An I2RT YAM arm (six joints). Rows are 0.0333 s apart.
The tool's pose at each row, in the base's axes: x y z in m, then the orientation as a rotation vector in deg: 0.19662, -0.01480, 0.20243, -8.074, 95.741, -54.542; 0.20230, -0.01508, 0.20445, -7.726, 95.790, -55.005; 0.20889, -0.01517, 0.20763, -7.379, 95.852, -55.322; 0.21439, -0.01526, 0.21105, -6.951, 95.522, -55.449; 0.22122, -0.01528, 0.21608, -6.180, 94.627, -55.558; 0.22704, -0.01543, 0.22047, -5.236, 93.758, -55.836; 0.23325, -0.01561, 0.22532, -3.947, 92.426, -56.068; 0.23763, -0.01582, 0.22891, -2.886, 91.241, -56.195; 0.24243, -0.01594, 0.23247, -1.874, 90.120, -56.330; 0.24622, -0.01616, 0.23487, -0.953, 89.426, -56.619; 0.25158, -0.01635, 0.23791, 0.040, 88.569, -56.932
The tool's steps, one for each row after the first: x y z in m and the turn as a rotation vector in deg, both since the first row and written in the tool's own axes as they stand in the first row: -0.00333, 0.00065, 0.00499, 0.423, 0.278, -0.074; -0.00797, 0.00102, 0.01064, 0.755, 0.527, -0.062; -0.01242, 0.00083, 0.01534, 1.164, 0.411, 0.182; -0.01858, 0.00014, 0.02113, 1.947, -0.091, 0.746; -0.02385, -0.00060, 0.02612, 2.906, -0.463, 1.307; -0.02958, -0.00152, 0.03145, 4.192, -1.129, 2.186; -0.03370, -0.00232, 0.03525, 5.253, -1.763, 2.962; -0.03800, -0.00289, 0.03937, 6.274, -2.349, 3.691; -0.04101, -0.00316, 0.04269, 7.175, -2.548, 4.193; -0.04506, -0.00323, 0.04734, 8.193, -2.849, 4.751
